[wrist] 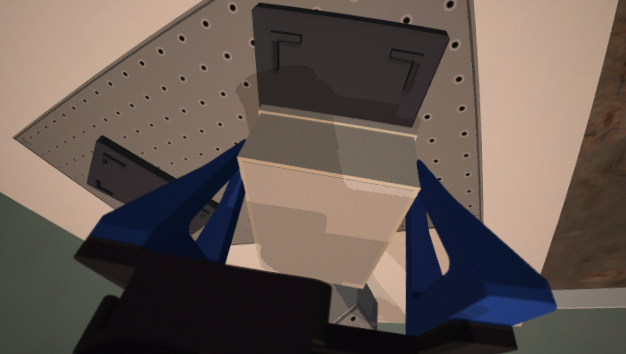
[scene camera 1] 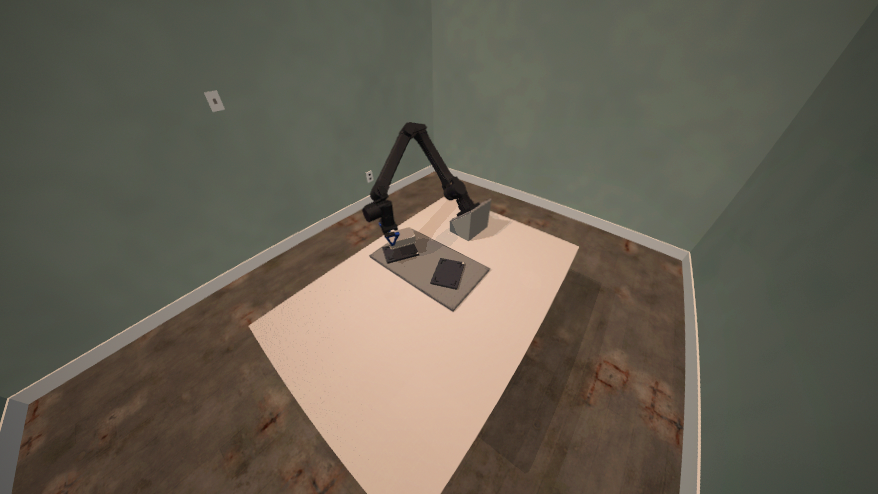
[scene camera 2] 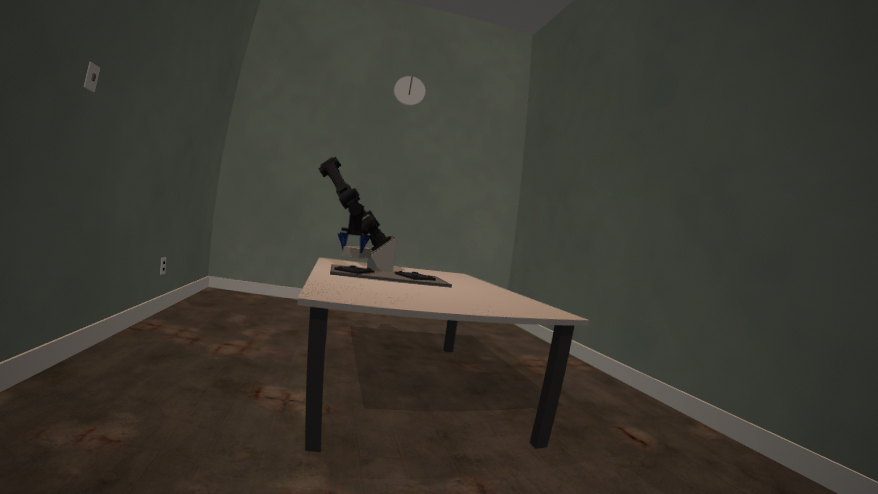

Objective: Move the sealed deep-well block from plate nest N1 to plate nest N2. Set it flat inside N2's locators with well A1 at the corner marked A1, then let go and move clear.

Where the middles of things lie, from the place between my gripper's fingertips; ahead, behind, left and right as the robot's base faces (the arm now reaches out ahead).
My hand is 50 mm past the pale block (wrist: 325, 194) and 20 mm to the right of it. The rest, counted from my hand: grey perforated plate (scene camera 1: 419, 270): 70 mm behind, 170 mm to the left, 90 mm below.
